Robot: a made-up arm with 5 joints.
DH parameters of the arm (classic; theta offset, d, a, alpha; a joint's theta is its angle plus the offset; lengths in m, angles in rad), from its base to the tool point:
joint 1: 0 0.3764 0 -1.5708
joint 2: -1.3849 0 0.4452 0
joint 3: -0.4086 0 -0.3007 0
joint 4: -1.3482 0 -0.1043 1.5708
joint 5: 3.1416 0.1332 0 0
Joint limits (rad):
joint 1: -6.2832..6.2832
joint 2: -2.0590..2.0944
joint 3: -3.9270..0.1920
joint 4: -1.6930..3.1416
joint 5: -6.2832..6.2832
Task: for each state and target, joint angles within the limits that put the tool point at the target. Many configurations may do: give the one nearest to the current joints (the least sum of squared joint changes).
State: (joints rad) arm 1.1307 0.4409 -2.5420 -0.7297 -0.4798
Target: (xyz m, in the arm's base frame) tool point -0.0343 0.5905 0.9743
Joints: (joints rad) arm 1.6288 0.6513 -2.4500 -0.7370 -0.4798
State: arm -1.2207 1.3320 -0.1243 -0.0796 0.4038
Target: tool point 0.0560 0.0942 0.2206
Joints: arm -2.1072 2.0944 0.0727 0.2134 0.4038
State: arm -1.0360 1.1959 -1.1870 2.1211 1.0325
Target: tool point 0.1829 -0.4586 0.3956
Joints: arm -1.1913 0.6550 -1.5072 2.1678 1.0325
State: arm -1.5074 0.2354 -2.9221 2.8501 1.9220
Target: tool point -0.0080 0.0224 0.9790
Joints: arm -1.2277 -0.3147 -2.8550 3.1416 1.9220
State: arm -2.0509 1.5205 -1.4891 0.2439 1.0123
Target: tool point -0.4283 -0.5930 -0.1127
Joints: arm -2.1963 1.7041 -2.1126 0.1844 1.0123
